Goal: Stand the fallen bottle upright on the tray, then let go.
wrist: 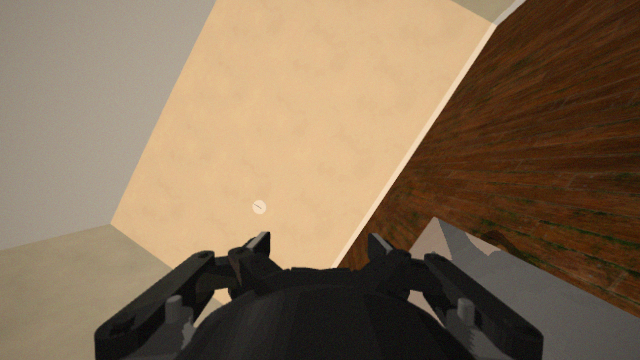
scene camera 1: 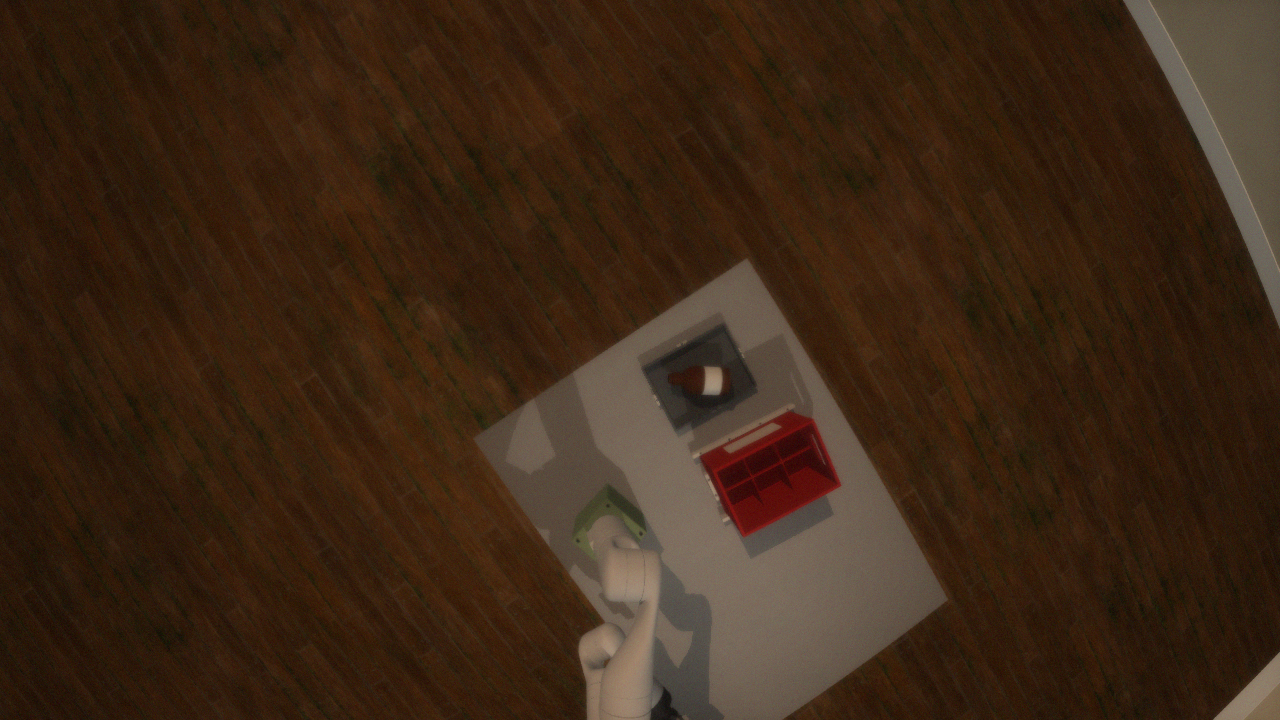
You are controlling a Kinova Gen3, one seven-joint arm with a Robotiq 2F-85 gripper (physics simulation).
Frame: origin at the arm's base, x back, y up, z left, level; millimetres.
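Seen in the pictures: gripper, fingertip midpoint: [wrist: 319,243]; arm's base, origin of the base link: [scene camera 1: 608,534].
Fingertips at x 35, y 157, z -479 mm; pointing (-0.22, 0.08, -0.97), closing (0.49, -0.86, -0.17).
Offsets run from my fingertips to a thing's top centre. "*": to the spot under its first point. Level surfaces: height alone.
The fallen bottle @(dx -405, dy -221, dz +704 mm) [scene camera 1: 698,380] is brown with a white label and lies on its side within the dark grey tray @(* dx -533, dy -295, dz +739 mm) [scene camera 1: 731,346], near the far edge of the table in the scene view. Its neck points left. My gripper [wrist: 319,243] is open and empty in the wrist view, its fingertips wide apart. The wrist view looks across toward the walls and floor, and neither bottle nor tray shows there. In the scene view the gripper's fingers cannot be made out; the arm's end is well to the lower left of the tray, apart from the bottle.
A red divided crate @(dx -460, dy -125, dz +421 mm) [scene camera 1: 774,514] stands beside the tray, toward the lower right. A green angular piece [scene camera 1: 621,500] shows at the end of my white arm [scene camera 1: 626,574], near the left edge of the grey table @(dy -300 mm) [scene camera 1: 877,555]. The table's corner also shows in the wrist view.
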